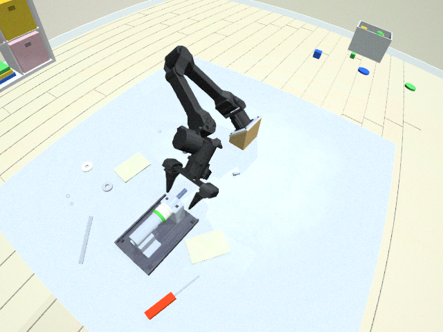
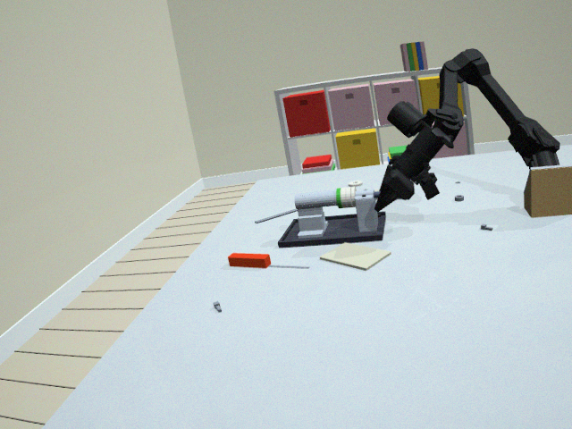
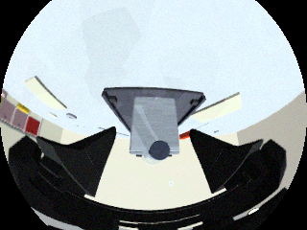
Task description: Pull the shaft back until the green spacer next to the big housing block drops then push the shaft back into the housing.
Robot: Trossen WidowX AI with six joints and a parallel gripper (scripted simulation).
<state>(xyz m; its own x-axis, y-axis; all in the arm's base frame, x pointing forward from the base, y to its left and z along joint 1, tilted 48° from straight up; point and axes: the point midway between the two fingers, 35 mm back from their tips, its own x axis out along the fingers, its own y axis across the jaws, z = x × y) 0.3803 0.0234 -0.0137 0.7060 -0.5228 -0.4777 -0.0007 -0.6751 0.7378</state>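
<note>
Now: gripper tip 4 cm short of the grey-blue shaft and 2 cm below it. Round my gripper tip: white spacer (6 cm ahead, 2 cm above); green spacer (8 cm ahead, 2 cm above); red-handled screwdriver (21 cm ahead, 17 cm to the left, 5 cm below).
</note>
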